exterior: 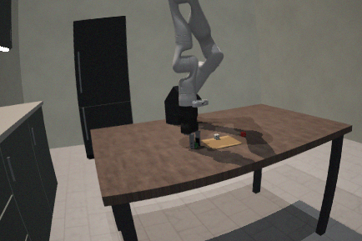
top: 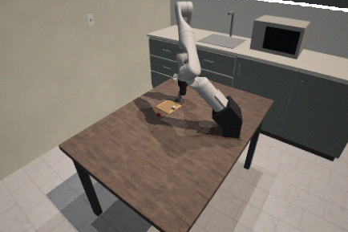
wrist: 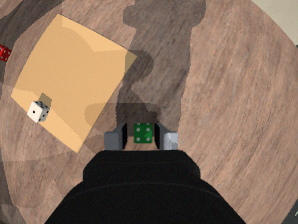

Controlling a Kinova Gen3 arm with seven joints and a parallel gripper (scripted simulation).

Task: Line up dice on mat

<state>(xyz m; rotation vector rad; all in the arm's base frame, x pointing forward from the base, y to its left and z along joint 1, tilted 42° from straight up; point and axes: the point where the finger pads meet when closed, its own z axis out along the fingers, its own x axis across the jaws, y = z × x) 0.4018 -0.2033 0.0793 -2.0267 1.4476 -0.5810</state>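
Right now the green die is 1 cm below my hand. Round my hand: red die 25 cm to the left, 2 cm ahead, 1 cm below; white die 13 cm to the left, 3 cm behind, 1 cm below; tan mat 12 cm to the left, 2 cm below, 2 cm ahead.
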